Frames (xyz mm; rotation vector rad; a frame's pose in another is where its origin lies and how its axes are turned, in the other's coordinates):
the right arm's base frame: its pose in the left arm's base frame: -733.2 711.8 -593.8 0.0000 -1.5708 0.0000
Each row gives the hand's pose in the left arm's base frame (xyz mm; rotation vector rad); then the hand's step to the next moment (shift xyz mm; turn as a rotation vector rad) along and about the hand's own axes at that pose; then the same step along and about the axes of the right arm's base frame.
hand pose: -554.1 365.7 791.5 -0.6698 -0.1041 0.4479
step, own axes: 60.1 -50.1 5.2 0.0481 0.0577 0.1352
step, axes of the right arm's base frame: 32.2 -5.7 -71.3 0.0677 0.1388 0.0097
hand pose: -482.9 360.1 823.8 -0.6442 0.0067 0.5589
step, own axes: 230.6 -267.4 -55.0 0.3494 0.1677 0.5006
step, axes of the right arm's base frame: 67.0 -93.9 -338.2 0.2465 0.5677 -0.1331
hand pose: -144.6 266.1 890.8 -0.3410 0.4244 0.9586
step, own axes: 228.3 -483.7 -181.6 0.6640 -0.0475 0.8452
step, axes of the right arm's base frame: -224.7 -178.9 -486.4 0.4104 0.8350 -0.5402
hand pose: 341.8 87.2 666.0 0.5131 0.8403 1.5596
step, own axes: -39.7 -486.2 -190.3 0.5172 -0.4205 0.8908
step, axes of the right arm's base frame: -484.0 -77.7 -184.0 0.1776 0.7044 -0.8427
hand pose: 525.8 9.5 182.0 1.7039 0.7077 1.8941
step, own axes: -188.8 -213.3 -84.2 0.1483 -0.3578 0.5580
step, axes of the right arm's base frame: -289.2 28.6 61.4 -0.0817 0.3945 -0.5469
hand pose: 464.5 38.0 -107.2 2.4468 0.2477 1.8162
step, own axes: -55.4 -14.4 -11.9 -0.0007 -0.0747 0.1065
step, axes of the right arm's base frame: -51.1 3.9 28.2 -0.0440 0.0764 -0.0957
